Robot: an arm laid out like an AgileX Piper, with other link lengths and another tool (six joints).
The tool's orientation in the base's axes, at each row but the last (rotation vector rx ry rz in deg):
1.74, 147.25, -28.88
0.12, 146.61, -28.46
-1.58, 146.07, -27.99
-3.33, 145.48, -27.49
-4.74, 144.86, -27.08
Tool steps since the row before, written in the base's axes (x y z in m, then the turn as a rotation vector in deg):
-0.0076, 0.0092, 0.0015, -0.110, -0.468, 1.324
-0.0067, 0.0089, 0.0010, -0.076, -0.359, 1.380
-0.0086, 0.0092, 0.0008, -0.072, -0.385, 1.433
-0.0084, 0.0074, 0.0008, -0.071, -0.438, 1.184
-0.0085, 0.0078, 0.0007, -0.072, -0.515, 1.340
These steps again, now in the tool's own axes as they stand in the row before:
0.0052, 0.0072, -0.0082, -0.524, -0.907, -0.942
0.0044, 0.0073, -0.0072, -0.591, -0.822, -1.007
0.0059, 0.0076, -0.0081, -0.618, -0.864, -1.038
0.0057, 0.0062, -0.0075, -0.485, -0.827, -0.825
0.0056, 0.0067, -0.0076, -0.552, -0.954, -0.923

